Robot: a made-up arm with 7 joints.
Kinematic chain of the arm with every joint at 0, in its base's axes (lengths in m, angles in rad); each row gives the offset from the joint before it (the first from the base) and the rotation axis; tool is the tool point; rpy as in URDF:
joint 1: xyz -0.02 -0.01 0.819 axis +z
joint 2: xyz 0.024 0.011 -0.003 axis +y
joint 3: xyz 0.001 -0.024 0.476 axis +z
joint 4: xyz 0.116 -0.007 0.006 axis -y
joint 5: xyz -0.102 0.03 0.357 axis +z
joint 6: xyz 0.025 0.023 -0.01 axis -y
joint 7: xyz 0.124 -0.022 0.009 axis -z
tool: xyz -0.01 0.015 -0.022 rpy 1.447 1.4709 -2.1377
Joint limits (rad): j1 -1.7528..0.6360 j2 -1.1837..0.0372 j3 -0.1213..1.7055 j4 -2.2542..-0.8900 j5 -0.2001..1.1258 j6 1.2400..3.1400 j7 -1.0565..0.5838
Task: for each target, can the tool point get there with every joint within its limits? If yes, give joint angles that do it. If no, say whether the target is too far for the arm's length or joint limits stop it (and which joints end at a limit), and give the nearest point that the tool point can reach.
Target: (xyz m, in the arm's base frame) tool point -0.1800 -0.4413 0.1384
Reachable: no: joint limits stop it (at a limit: joint 1, joint 2, joint 3, joint 4, joint 5, joint 6, joint 7) | nearest point -0.1590 -0.5119 1.0065 | short by 0.871 m
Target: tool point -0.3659 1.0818 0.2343
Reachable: no: too far | nearest point -0.2470 0.7064 0.8421 | short by 0.724 m
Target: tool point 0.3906 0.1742 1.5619
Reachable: yes | joints -0.0379 -0.1746 0.3470 -1.4026 0.8028 1.9431 -0.3484
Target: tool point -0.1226 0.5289 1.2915
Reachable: yes | joints 0.0904 -0.4918 1.2430 -1.8285 0.1212 1.8249 -0.5366
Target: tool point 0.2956 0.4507 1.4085
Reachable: yes | joints -0.6383 -0.1686 1.3978 -1.6439 -0.0861 2.2742 0.3415
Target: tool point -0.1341 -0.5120 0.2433
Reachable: no: joint limits stop it (at a limit: joint 1, joint 2, joint 4, joint 5, joint 6, joint 7) | nearest point -0.1347 -0.5174 1.0065 | short by 0.763 m
